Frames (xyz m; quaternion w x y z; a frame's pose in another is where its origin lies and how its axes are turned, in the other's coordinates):
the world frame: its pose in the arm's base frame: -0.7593 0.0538 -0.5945 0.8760 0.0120 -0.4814 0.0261
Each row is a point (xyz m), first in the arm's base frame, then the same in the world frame.
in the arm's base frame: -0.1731 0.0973 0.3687
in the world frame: 1.1282 0.0059 0.0204
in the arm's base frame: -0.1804 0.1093 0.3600
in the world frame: 1.1174 0.0183 0.0213
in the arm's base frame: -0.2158 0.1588 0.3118
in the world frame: 1.0594 0.0700 0.0230
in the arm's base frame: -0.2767 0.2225 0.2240
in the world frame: 0.9549 0.1374 0.0243
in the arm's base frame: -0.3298 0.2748 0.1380
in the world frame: 0.8557 0.1930 0.0206
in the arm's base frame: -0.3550 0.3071 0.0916
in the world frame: 0.8041 0.2269 0.0154
